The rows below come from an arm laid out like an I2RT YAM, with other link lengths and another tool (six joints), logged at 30 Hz.
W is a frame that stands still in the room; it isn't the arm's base.
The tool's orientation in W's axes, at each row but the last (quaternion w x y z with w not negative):
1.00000, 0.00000, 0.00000, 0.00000
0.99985, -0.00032, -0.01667, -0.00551
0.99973, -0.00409, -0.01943, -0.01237
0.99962, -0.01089, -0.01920, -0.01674
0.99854, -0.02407, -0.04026, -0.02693
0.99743, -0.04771, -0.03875, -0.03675
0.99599, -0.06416, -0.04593, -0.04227
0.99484, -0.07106, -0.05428, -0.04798
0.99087, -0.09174, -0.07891, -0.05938
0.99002, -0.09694, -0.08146, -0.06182
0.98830, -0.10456, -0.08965, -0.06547
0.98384, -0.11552, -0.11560, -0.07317
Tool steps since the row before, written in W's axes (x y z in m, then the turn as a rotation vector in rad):
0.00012, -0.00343, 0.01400, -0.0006, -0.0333, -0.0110
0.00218, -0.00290, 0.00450, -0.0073, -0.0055, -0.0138
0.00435, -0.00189, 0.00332, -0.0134, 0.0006, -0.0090
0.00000, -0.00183, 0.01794, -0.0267, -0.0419, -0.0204
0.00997, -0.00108, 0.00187, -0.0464, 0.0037, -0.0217
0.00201, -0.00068, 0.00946, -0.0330, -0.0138, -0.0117
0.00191, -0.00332, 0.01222, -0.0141, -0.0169, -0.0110
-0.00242, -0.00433, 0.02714, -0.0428, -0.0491, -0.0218
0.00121, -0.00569, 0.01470, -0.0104, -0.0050, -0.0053
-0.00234, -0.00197, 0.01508, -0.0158, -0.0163, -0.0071
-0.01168, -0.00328, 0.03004, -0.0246, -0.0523, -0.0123
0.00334, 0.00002, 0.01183, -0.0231, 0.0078, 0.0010
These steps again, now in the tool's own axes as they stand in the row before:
0.00012, -0.00343, 0.01400, -0.0006, -0.0333, -0.0110
0.00236, -0.00288, 0.00442, -0.0077, -0.0056, -0.0136
0.00452, -0.00181, 0.00313, -0.0138, 0.0003, -0.0085
0.00076, -0.00221, 0.01788, -0.0261, -0.0423, -0.0203
0.01013, -0.00061, 0.00102, -0.0481, 0.0021, -0.0177
0.00281, -0.00139, 0.00917, -0.0328, -0.0152, -0.0105
0.00334, -0.00462, 0.01147, -0.0137, -0.0166, -0.0119
0.00110, -0.00821, 0.02632, -0.0405, -0.0498, -0.0243
0.00423, -0.00793, 0.01301, -0.0106, -0.0053, -0.0046
0.00053, -0.00498, 0.01455, -0.0150, -0.0168, -0.0078
-0.00529, -0.01077, 0.03009, -0.0206, -0.0520, -0.0192
0.00610, -0.00190, 0.01050, -0.0229, 0.0034, 0.0077

